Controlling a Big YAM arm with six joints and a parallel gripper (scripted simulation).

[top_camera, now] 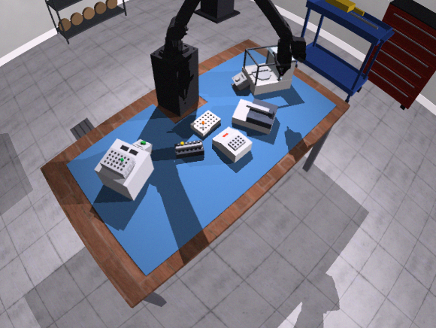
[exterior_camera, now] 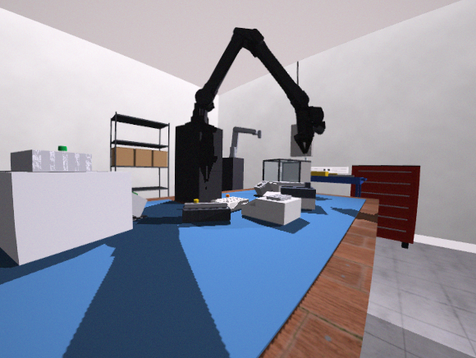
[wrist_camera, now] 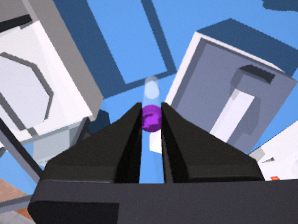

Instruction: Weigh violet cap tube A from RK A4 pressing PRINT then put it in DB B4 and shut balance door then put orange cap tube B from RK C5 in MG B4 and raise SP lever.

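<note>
My gripper is now 20 mm short of the dry block, 360 mm to the left of it and 210 mm above it. Also, from my hand: print key (240 mm behind, 40 mm to the right, 170 mm below); violet-capped tube (20 mm below); SP lever (10 mm behind, 150 mm to the right, 150 mm below).
</note>
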